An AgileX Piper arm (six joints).
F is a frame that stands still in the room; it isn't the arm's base.
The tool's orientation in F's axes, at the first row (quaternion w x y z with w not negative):
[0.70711 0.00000 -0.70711 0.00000]
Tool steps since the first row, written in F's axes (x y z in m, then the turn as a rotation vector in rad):
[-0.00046 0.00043 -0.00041 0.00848 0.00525 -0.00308]
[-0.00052 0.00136 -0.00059 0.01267 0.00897 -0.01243]
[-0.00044 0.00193 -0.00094 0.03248 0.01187 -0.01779]
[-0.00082 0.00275 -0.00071 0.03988 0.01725 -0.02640]
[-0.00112 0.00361 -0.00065 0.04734 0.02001 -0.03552]
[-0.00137 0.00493 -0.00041 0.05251 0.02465 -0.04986]
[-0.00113 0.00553 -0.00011 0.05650 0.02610 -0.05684]
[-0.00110 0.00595 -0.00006 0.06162 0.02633 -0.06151]
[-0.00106 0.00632 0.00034 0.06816 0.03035 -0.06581]
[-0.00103 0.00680 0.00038 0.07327 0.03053 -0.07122]
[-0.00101 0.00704 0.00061 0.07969 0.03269 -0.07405]
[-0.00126 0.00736 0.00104 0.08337 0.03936 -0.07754]
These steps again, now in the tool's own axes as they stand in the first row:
[-0.00041 0.00043 0.00046 -0.00308 0.00525 -0.00848]
[-0.00059 0.00136 0.00052 -0.01243 0.00897 -0.01267]
[-0.00094 0.00193 0.00044 -0.01779 0.01187 -0.03248]
[-0.00071 0.00275 0.00082 -0.02640 0.01725 -0.03988]
[-0.00065 0.00361 0.00112 -0.03552 0.02001 -0.04734]
[-0.00041 0.00493 0.00137 -0.04986 0.02465 -0.05251]
[-0.00011 0.00553 0.00113 -0.05684 0.02610 -0.05650]
[-0.00006 0.00595 0.00110 -0.06151 0.02633 -0.06162]
[0.00034 0.00632 0.00106 -0.06581 0.03035 -0.06816]
[0.00038 0.00680 0.00103 -0.07122 0.03053 -0.07327]
[0.00061 0.00704 0.00101 -0.07405 0.03269 -0.07969]
[0.00104 0.00736 0.00126 -0.07754 0.03936 -0.08337]

